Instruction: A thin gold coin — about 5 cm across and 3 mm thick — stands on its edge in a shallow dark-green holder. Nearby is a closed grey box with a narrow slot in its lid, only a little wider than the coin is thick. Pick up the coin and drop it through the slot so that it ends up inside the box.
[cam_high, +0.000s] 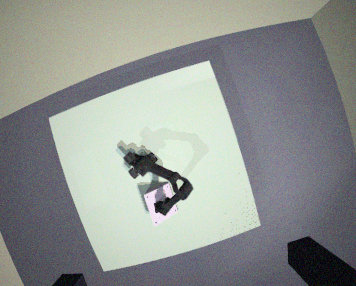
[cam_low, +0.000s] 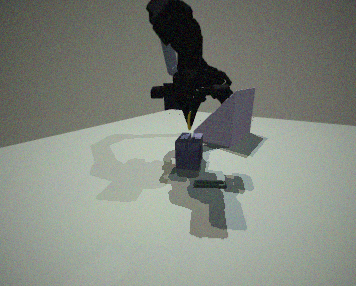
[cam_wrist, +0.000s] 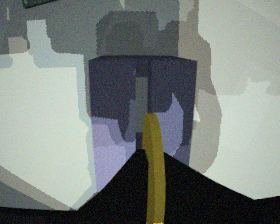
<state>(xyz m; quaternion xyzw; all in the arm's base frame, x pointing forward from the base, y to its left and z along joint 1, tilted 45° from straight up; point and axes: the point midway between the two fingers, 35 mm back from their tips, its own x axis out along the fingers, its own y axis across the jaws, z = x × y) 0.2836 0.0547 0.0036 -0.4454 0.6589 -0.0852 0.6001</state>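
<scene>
My gripper tip is now 1 cm below the gold coin.
</scene>
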